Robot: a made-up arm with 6 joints.
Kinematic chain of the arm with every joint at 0, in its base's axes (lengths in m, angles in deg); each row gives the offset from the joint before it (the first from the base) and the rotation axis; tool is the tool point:
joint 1: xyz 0 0 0.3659 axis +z
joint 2: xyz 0 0 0 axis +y
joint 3: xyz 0 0 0.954 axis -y
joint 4: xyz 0 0 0 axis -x
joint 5: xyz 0.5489 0 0 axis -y
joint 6: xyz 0 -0.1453 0 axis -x
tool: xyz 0 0 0
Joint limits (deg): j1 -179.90..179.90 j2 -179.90..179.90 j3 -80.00..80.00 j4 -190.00..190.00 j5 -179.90..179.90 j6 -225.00..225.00
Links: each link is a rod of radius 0.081 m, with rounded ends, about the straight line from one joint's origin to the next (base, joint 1, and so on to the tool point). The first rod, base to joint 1, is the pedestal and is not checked.
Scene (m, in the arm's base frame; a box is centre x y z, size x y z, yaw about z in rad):
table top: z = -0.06
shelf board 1: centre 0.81 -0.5 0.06 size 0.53 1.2 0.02 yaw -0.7
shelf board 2: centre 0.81 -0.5 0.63 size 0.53 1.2 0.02 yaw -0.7
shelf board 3: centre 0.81 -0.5 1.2 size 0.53 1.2 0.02 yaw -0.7
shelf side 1: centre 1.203 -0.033 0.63 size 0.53 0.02 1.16 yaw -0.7
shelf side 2: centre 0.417 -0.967 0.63 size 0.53 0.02 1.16 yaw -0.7
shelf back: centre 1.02 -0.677 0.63 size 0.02 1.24 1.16 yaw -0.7
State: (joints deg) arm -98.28 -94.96 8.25 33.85 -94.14 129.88
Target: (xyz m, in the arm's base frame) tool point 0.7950 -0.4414 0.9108
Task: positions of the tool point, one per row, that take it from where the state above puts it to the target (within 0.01 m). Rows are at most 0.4 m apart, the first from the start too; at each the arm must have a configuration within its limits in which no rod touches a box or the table.
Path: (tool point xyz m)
1: -0.0971 0.9191 1.0575
2: -0.1802 0.6185 1.2089
3: -0.1943 0.3139 1.2528
4: -0.1522 0.0533 1.2064
5: -0.0798 -0.1332 1.0989
6: -0.0058 -0.2373 0.9657
7: 0.2131 -0.4013 1.0053
8: 0.4941 -0.4769 0.9865
9: 0.7950 -0.4413 0.9108

